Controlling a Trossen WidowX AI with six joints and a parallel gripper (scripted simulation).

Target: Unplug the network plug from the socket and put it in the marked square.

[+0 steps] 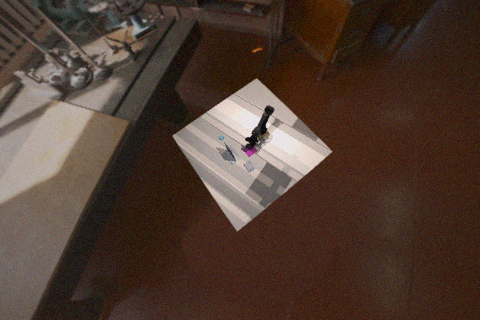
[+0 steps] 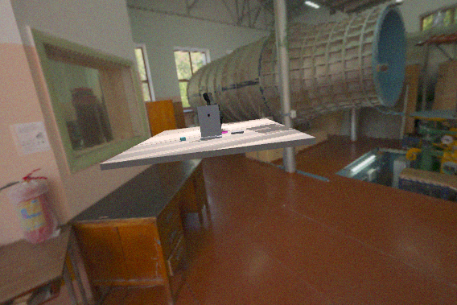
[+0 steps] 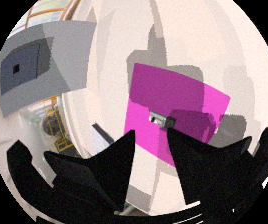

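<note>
The network plug is 2 cm below my gripper tip. The rest, counted from my gripper tip: dark grey flat piece (9 cm ahead, 16 cm to the left, 2 cm below); grey upright panel (21 cm ahead, 4 cm to the right, 9 cm above); magenta marked square (3 cm below).
</note>
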